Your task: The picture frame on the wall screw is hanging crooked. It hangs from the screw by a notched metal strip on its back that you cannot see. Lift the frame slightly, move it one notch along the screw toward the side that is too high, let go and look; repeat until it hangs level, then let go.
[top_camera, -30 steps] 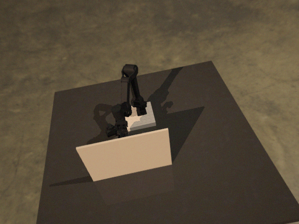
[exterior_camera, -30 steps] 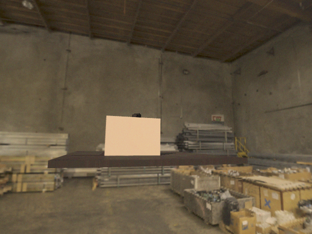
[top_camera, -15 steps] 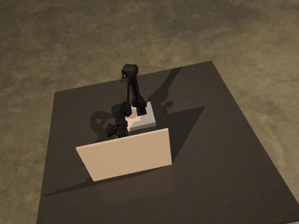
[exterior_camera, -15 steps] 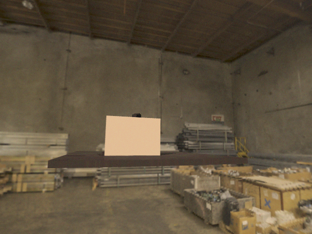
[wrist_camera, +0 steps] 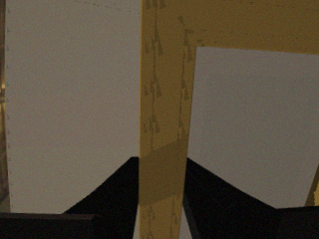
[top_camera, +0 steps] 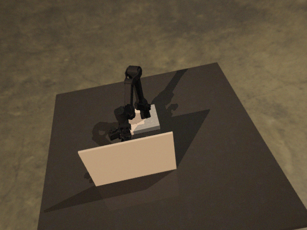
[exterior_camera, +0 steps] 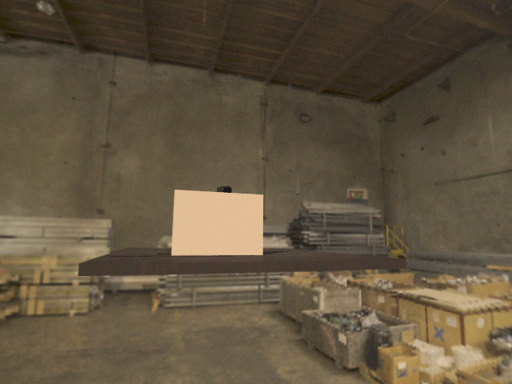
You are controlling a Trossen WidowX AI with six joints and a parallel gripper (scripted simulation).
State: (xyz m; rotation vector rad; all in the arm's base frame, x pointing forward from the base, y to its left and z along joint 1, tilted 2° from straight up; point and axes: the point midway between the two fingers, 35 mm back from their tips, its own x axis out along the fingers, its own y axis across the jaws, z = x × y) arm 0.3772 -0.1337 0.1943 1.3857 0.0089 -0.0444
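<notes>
My gripper tip is 10 mm to the left of the yellow picture frame and 50 mm above it. From my gripper tip the other things lie so: wall panel (10 mm ahead, 10 mm to the left, 70 mm below).
</notes>
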